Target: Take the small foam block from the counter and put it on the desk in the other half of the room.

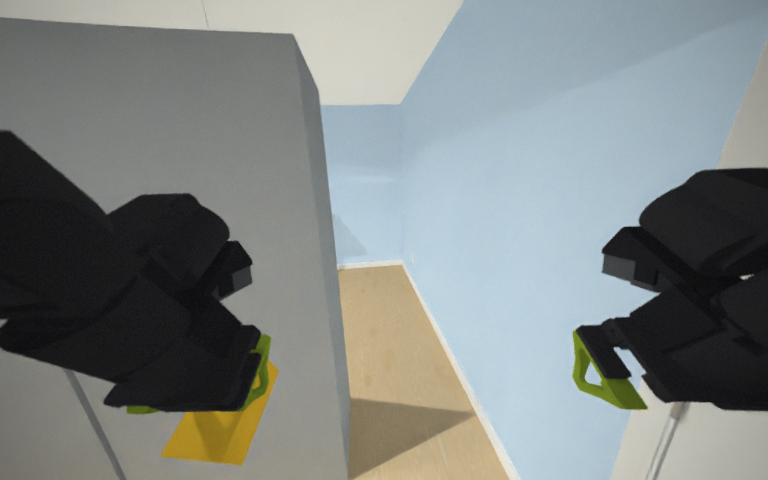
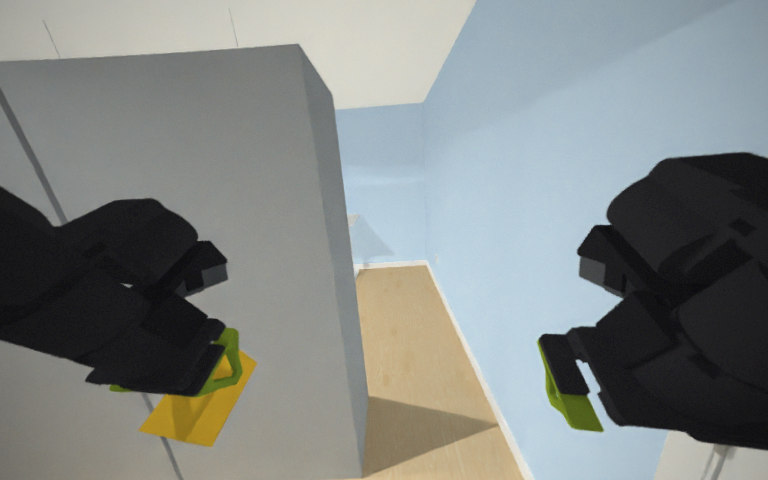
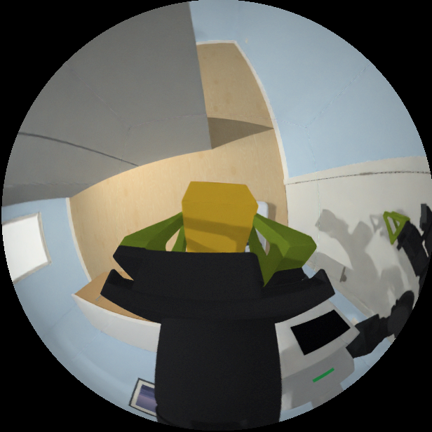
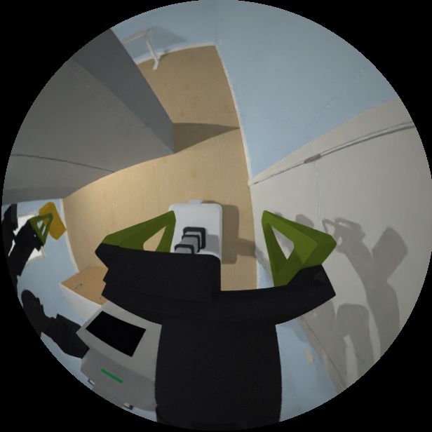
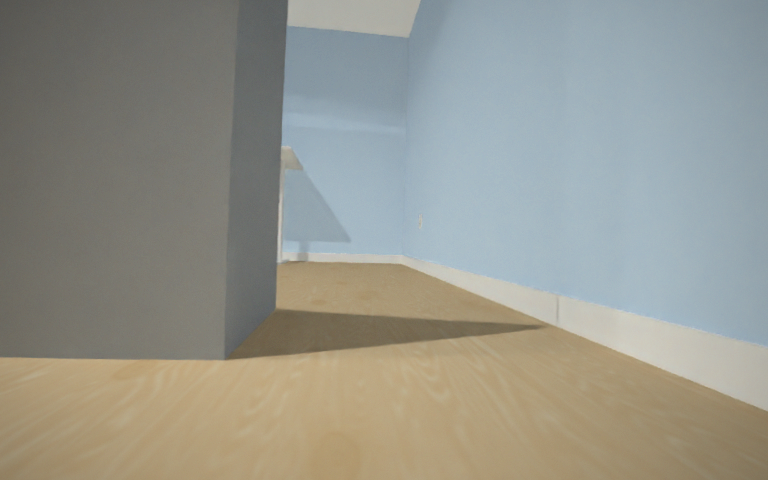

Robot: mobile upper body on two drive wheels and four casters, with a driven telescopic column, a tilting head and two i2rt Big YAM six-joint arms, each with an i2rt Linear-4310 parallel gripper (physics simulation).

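Places are measured from the left arm's base along level axes (x right, y ahead, z up), in centimetres.
Pixels of known places: left gripper, fingertip midpoint: (image 1: 240,388) (image 2: 218,376); right gripper, fingertip midpoint: (image 1: 621,383) (image 2: 603,402).
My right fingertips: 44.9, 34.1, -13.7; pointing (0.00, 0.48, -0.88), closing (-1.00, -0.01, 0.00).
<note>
Behind a point stands the place of what it marks, as x, y, z.
The yellow foam block (image 1: 218,438) @(1.3, 28.3, -13.8) (image 2: 189,421) @(1.7, 28.3, -13.9) (image 3: 219,215) (image 4: 52,220) is held in the air by my left gripper (image 1: 201,390) (image 2: 176,376) (image 3: 217,213) (image 4: 49,214), which is shut on it with one green finger on each side. My right gripper (image 1: 603,373) (image 2: 569,382) (image 3: 387,212) (image 4: 218,215) is open, with no object between its fingers. A white desk (image 2: 353,219) @(-64.9, 315.0, -46.0) (image 4: 150,49) (image 5: 291,158) @(-66.5, 314.3, -48.5) shows in part at the far end, past the grey partition. The desk's top is mostly hidden.
The tall grey partition (image 1: 226,141) @(-31.2, 87.9, 21.8) (image 2: 226,141) @(-35.9, 87.2, 24.6) (image 3: 130,75) (image 5: 113,169) @(-27.5, 88.4, -107.1) stands ahead at left, its end edge near. A wooden-floored passage (image 1: 373,328) (image 5: 362,283) runs between it and the blue wall (image 1: 538,198) @(74.8, 101.9, -0.8) (image 5: 566,169) @(71.4, 125.2, -96.4) at right. A brown-topped white unit (image 3: 117,325) (image 4: 82,305) shows low at left.
</note>
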